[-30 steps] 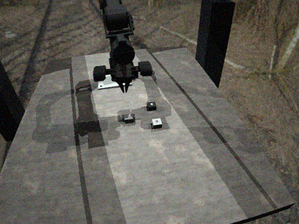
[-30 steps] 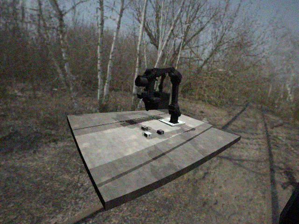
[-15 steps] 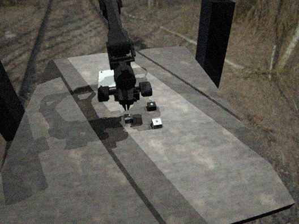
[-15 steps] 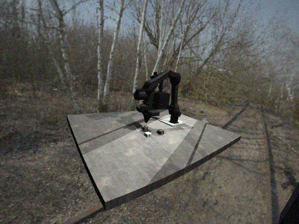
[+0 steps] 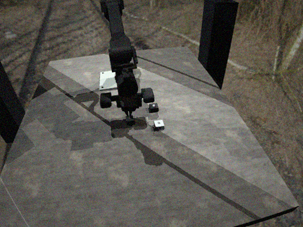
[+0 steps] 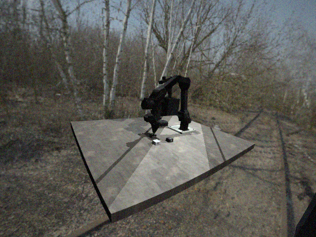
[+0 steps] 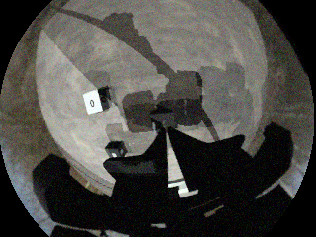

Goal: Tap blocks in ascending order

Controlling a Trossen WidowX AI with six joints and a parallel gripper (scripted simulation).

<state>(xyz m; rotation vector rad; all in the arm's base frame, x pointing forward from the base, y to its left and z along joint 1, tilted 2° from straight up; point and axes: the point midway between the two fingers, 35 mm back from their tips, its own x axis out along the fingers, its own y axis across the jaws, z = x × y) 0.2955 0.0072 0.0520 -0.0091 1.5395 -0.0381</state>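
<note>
Right now the grey block is 1 cm ahead of my gripper tip and 1 cm below it. Also, from my gripper tip: dark block (5 cm behind, 10 cm to the left, 1 cm below); light block (6 cm ahead, 10 cm to the left, 1 cm below).
</note>
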